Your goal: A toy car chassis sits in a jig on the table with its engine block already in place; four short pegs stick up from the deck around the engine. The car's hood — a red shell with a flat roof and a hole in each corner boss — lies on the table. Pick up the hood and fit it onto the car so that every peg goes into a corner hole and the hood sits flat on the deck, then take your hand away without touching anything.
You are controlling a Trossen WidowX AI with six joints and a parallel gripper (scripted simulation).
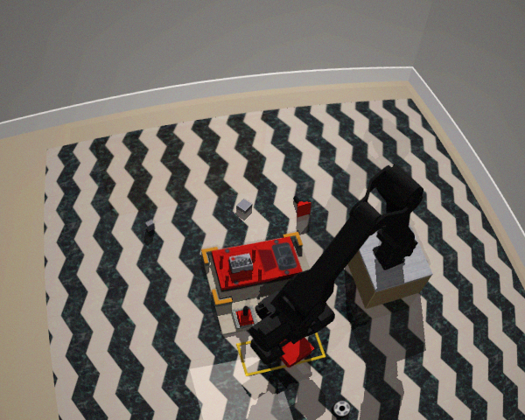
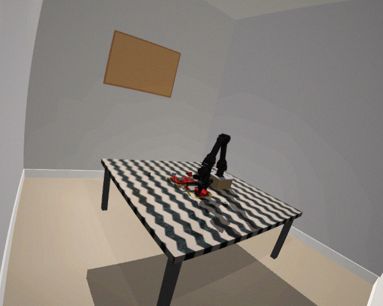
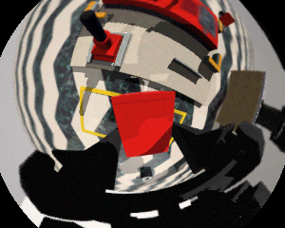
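Right now my gripper tip is 30 mm short of the grey engine block, 230 mm to the left of it and 10 mm below it. Round my gripper tip: red hood 10 mm above.
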